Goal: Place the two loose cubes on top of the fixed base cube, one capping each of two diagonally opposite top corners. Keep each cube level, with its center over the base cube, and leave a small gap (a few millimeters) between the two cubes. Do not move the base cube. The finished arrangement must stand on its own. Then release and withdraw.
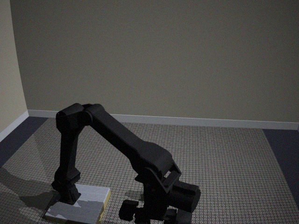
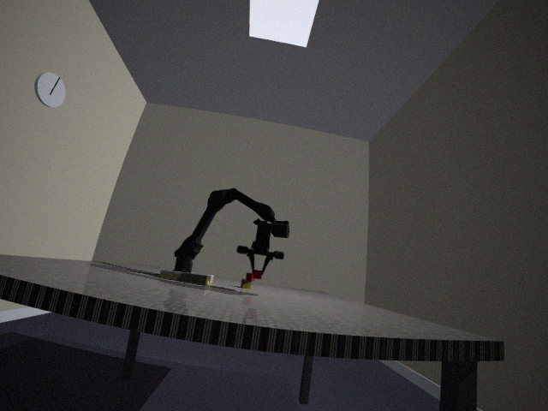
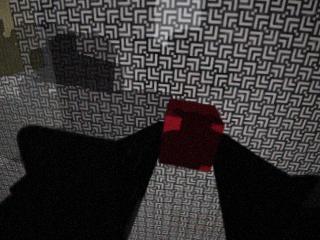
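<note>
Right now my gripper tip is 70 mm past the yellow base cube, 200 mm to the right of it and 60 mm above it.
</note>
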